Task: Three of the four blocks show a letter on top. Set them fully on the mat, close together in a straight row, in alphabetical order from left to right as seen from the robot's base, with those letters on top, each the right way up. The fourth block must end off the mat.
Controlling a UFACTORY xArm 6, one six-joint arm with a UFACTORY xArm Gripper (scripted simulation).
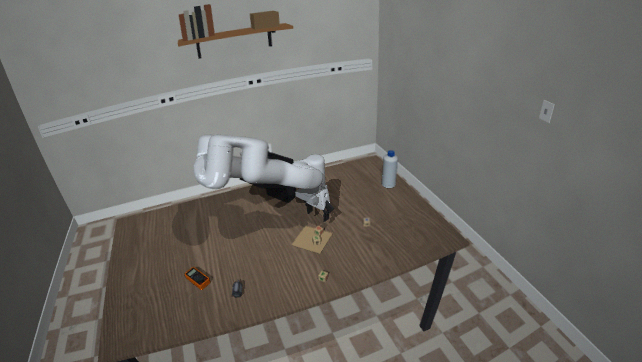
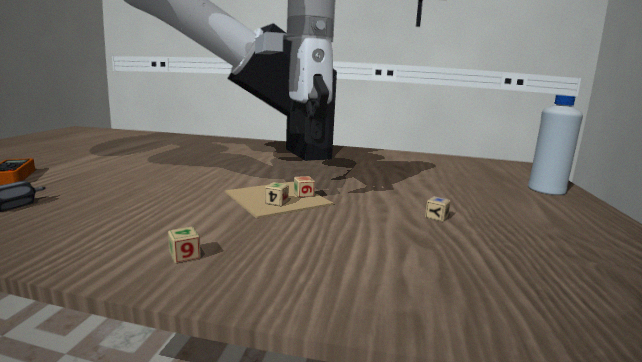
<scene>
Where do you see a tan mat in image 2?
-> At 252, 199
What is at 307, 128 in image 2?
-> The gripper.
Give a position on a white bottle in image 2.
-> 560, 124
</scene>
